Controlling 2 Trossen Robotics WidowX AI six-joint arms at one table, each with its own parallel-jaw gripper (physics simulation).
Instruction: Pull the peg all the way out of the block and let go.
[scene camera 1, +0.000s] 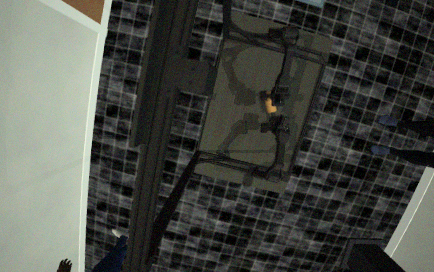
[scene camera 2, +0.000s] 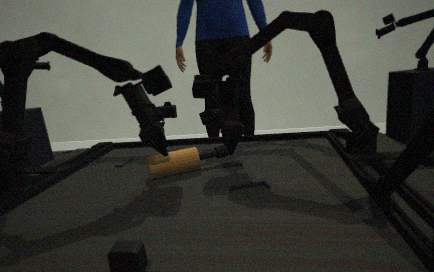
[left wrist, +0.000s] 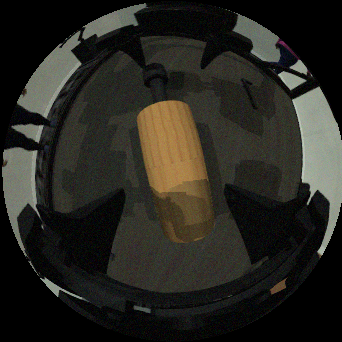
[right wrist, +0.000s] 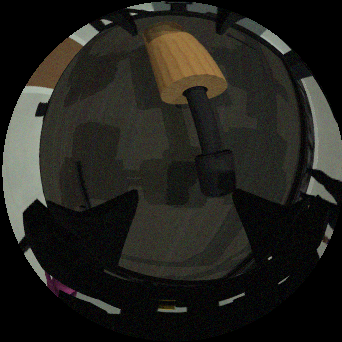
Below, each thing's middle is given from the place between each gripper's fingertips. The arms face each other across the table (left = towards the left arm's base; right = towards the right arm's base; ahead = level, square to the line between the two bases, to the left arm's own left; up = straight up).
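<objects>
My right gripper: 1 cm above the dark peg (right wrist: 215, 169), 1 cm short of it, 6 cm to the right of it. Wooden block (scene camera 2: 184, 160), from my right hand: 1 cm below, 16 cm to the left, 3 cm behind. Dark peg, going by its middle: nearer to my right gripper than to my left hand.
Wooden block, from my left hand: 4 cm below, 2 cm to the right. Dark peg, from my left hand: 3 cm below, 12 cm to the right, 4 cm ahead.
</objects>
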